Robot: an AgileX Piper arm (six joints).
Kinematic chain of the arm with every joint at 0, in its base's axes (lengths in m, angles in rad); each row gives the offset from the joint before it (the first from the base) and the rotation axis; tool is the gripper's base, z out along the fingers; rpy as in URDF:
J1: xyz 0 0 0.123 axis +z
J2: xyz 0 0 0 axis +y
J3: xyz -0.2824 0 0.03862 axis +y
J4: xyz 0.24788 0 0.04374 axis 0.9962 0 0.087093
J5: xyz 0 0 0 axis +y
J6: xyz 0.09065 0 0.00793 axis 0.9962 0 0.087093
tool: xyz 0 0 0 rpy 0 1.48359 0
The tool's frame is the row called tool.
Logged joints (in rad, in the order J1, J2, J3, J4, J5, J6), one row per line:
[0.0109 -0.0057 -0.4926 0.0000 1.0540 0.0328]
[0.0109 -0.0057 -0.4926 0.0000 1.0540 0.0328]
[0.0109 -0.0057 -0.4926 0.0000 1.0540 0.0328]
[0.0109 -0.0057 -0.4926 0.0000 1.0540 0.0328]
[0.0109 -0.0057 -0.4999 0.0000 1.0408 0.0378]
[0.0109 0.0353 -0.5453 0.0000 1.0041 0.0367]
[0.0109 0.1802 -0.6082 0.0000 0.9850 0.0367]
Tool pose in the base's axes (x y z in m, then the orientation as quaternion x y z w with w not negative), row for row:
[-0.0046 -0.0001 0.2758 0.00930 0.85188 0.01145 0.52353]
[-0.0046 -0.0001 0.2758 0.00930 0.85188 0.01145 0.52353]
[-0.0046 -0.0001 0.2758 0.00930 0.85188 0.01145 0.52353]
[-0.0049 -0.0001 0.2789 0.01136 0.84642 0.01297 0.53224]
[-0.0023 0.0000 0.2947 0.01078 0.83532 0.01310 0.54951]
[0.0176 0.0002 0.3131 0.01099 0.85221 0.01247 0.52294]
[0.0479 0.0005 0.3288 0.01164 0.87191 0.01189 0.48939]
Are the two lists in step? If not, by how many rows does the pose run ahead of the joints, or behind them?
The pose runs 1 row ahead of the joints: the pose in row i belongs to the joints in row i + 1.
